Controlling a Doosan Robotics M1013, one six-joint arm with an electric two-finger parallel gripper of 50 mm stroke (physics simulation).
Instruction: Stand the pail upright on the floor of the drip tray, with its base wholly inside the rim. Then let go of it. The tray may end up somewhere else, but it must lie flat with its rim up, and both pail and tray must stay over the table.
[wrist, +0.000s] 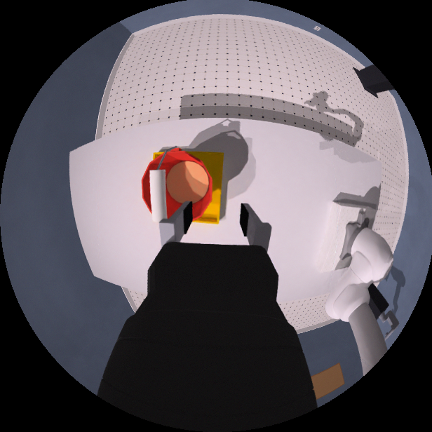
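Note:
A red pail (172, 207) with an orange inner bottom stands upright, its mouth facing the camera, over the yellow drip tray (216, 186). Its white handle grip (158, 196) on a grey wire bail is raised above the left part of the mouth. The tray lies flat with its rim up and shows at the right and along the top and bottom of the pail. The pail hides its own base and the tray's left part, so whether the base is wholly inside the rim cannot be seen. My gripper (216, 211) is open and empty, above and to the right of the handle grip.
The pail and tray are over the white table top (290, 190). A pale block (341, 235) stands at the table's right, beside a white robot arm (370, 325). A perforated board (225, 60) lies beyond the table's far edge. A brown panel (328, 381) shows at the lower right.

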